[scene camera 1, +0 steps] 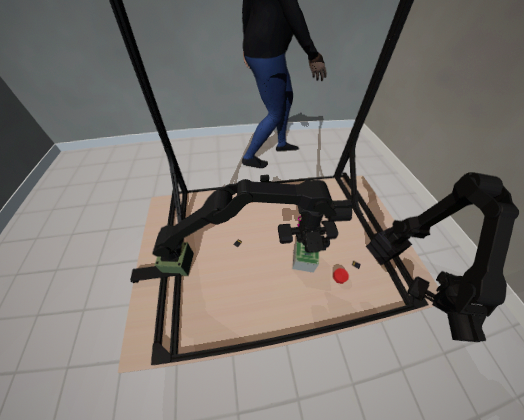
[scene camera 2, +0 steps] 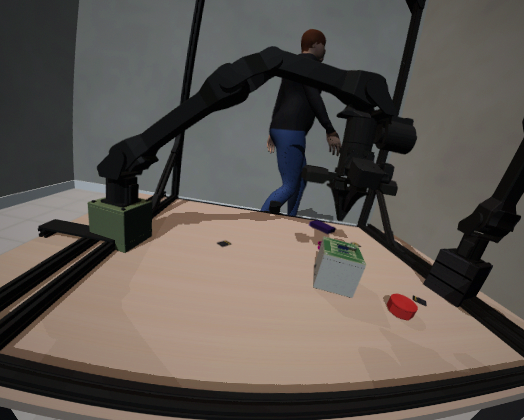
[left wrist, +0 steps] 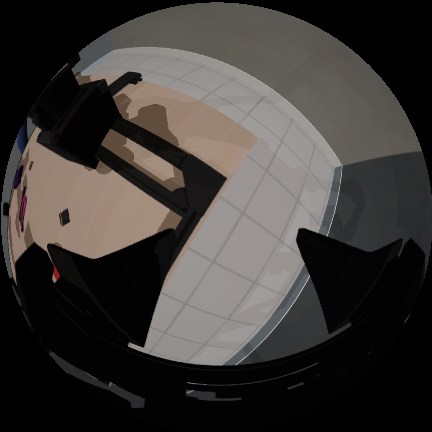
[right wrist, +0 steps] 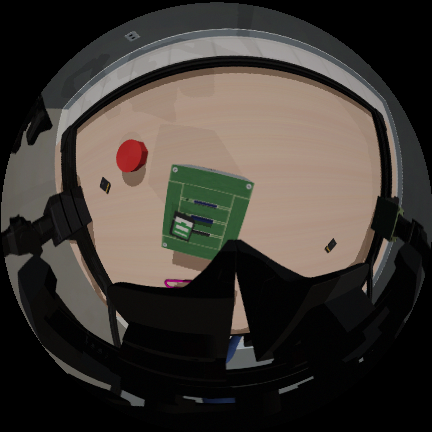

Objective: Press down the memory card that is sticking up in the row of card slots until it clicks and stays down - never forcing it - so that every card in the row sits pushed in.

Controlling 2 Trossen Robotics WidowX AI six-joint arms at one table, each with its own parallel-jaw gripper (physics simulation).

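Frame: origin at the left arm's base, x ahead, y right, z down, level; millimetres.
Seen in the pictures: left gripper, fingertip midpoint: (scene camera 1: pixel 435 306) (left wrist: pixel 239 235); right gripper, fingertip midpoint: (scene camera 1: pixel 303 243) (scene camera 2: pixel 339 220) (right wrist: pixel 233 245); left arm's base at its link origin: (scene camera 1: pixel 395 238) (scene camera 2: pixel 466 256) (left wrist: pixel 62 108) (right wrist: pixel 50 224); right arm's base at its link origin: (scene camera 1: pixel 171 253) (scene camera 2: pixel 121 201) (right wrist: pixel 397 224).
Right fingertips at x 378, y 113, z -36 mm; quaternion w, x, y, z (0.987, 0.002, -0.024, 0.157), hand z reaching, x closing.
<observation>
Offsets run from my right fingertips to a thing's top centre.
A green board @[dx -30, dy -5, dz +64 mm] (scene camera 1: pixel 306 259) (scene camera 2: pixel 360 256) (right wrist: pixel 232 192) with a row of slots tops a pale grey block @[dx -30, dy -5, dz +66 mm] (scene camera 2: pixel 338 278). In the right wrist view, a black-edged card with a white and green label @[dx -54, dy -3, dz +57 mm] (right wrist: pixel 182 226) sticks up at the slots' left side; its foot is unclear. Dark blue strips (right wrist: pixel 205 204) (right wrist: pixel 202 220) show low in two other slots. My right gripper (scene camera 2: pixel 341 218) (right wrist: pixel 233 245) is shut and empty, pointing down above the board's far side, apart from it. My left gripper (left wrist: pixel 239 235) is open and empty, off the table's right side; its fingers are unclear in scene camera 1.
A red disc @[dx -128, dy -130, dz +125 mm] (scene camera 1: pixel 341 275) (scene camera 2: pixel 402 307) (right wrist: pixel 131 155) and a small card @[dx -228, dy -115, dz +149 mm] (scene camera 1: pixel 356 264) (scene camera 2: pixel 419 300) (right wrist: pixel 105 185) lie right of the block in the scene views. Another card @[dx +198, dy +173, dz +149 mm] (scene camera 1: pixel 238 243) (scene camera 2: pixel 224 243) (right wrist: pixel 330 245) lies left. A pink loop @[dx -155, dy +165, dz +142 mm] (right wrist: pixel 175 283) and purple object @[dx -219, dy +325, dz +133 mm] (scene camera 2: pixel 322 226) lie behind.
</observation>
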